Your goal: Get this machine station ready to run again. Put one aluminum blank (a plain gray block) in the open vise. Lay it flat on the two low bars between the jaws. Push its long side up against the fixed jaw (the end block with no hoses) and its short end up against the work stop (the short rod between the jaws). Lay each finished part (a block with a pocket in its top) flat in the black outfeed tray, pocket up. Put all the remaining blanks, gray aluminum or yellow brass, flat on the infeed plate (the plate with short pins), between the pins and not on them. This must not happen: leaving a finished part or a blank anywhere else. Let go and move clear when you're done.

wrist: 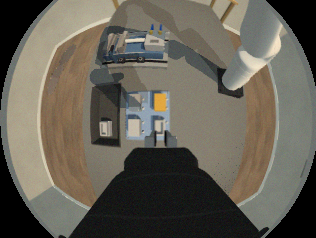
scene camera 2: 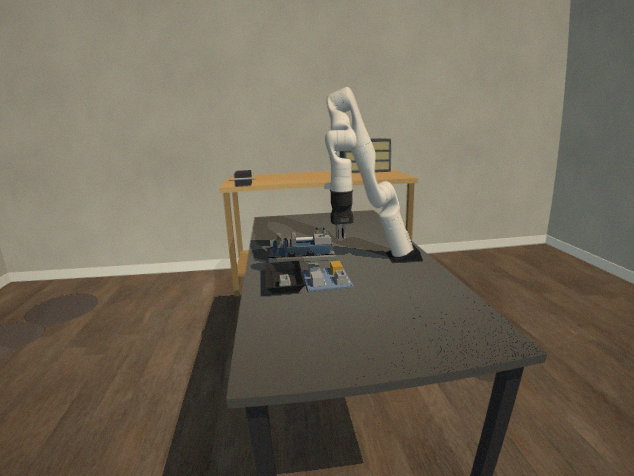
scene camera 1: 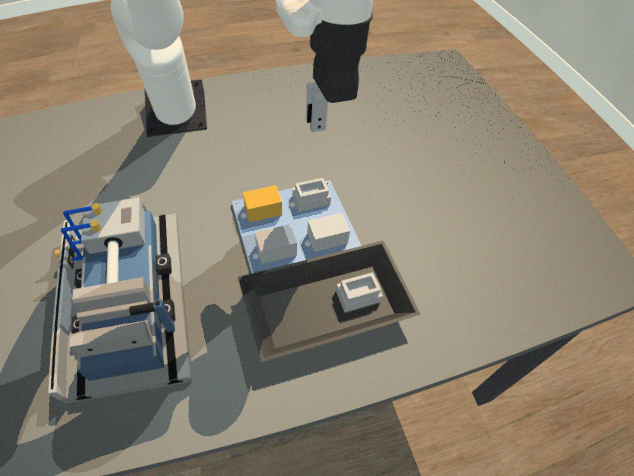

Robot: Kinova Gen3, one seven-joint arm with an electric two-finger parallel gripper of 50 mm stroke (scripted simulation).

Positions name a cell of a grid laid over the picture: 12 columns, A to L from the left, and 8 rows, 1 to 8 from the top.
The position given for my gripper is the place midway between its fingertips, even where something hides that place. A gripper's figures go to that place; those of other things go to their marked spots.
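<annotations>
A yellow brass blank (scene camera 1: F4) is 0.75 m from the lens. My own gripper (scene camera 1: F3) is 0.68 m from the lens, while a finished part (scene camera 1: G5) is 0.67 m from the lens. As for the yellow brass blank and the finished part, their marked spots are 0.22 m apart.
</annotations>
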